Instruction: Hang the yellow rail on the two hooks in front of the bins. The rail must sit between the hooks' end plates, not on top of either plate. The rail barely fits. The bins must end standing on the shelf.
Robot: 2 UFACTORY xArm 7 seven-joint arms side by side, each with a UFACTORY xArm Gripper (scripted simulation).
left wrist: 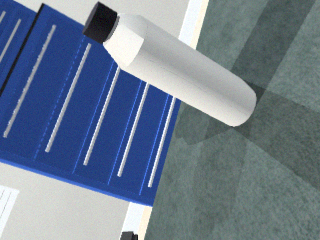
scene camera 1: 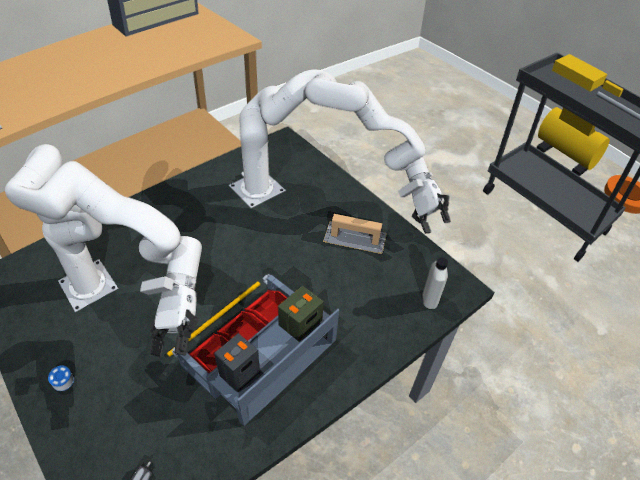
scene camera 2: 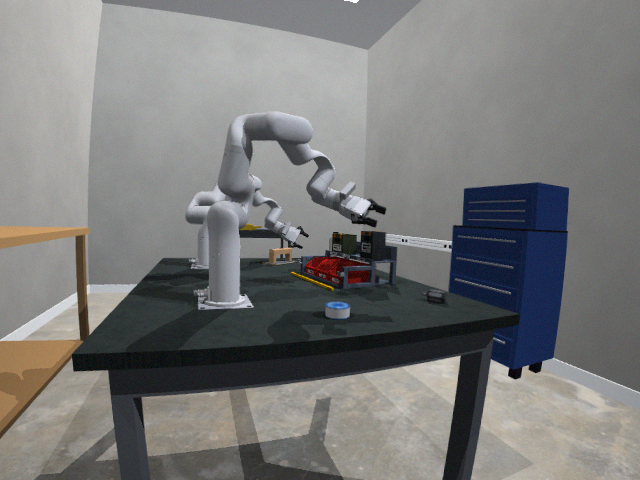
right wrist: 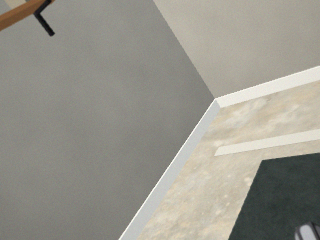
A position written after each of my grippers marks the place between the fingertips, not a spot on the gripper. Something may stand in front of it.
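Note:
There is a white bottle (scene camera 1: 437,277), which I can also find in the left wrist view as the bottle (left wrist: 141,48). A grey-blue shelf (scene camera 1: 273,343) is here too, and scene camera 2 shows the shelf (scene camera 2: 390,251). In the left wrist view the shelf is out of frame, and in the right wrist view the shelf is out of frame as well. As for my own grippers, I see my left gripper (scene camera 1: 437,228) and my right gripper (scene camera 1: 167,355), and scene camera 2 gives me another look at my right gripper (scene camera 2: 381,217).

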